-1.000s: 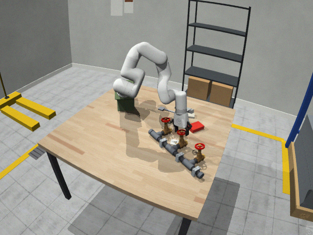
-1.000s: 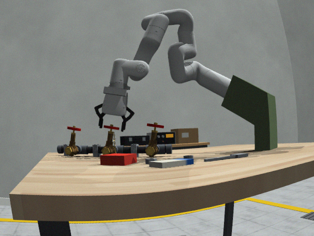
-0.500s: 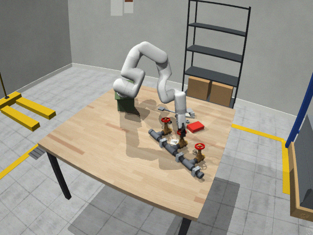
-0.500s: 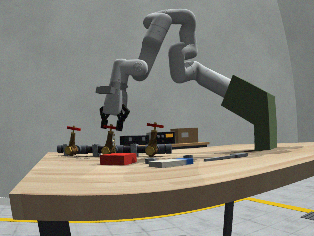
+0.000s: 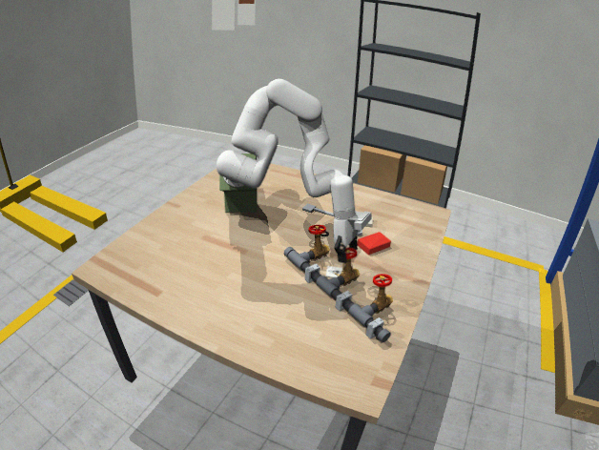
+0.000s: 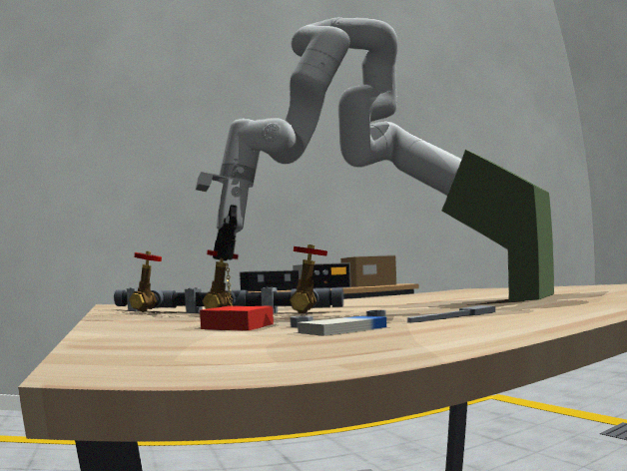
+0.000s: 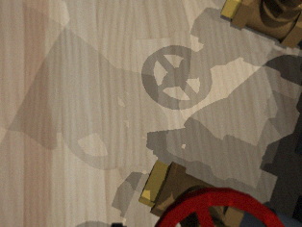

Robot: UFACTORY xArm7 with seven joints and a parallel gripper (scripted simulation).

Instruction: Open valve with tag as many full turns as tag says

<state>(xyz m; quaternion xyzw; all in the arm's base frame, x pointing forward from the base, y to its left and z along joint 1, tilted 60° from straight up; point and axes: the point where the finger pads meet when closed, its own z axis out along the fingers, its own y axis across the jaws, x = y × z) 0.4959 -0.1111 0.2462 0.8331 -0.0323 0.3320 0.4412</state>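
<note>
Now: hand 12 cm above the white tag, 5 cm past it and 4 cm to the right of it. The rest, counted from my hand: red block (24 cm to the left, 11 cm below, 11 cm ahead); then grey wrench (47 cm to the left, 16 cm behind, 12 cm below); then blue flat tool (42 cm to the left, 12 cm below, 4 cm ahead).
</note>
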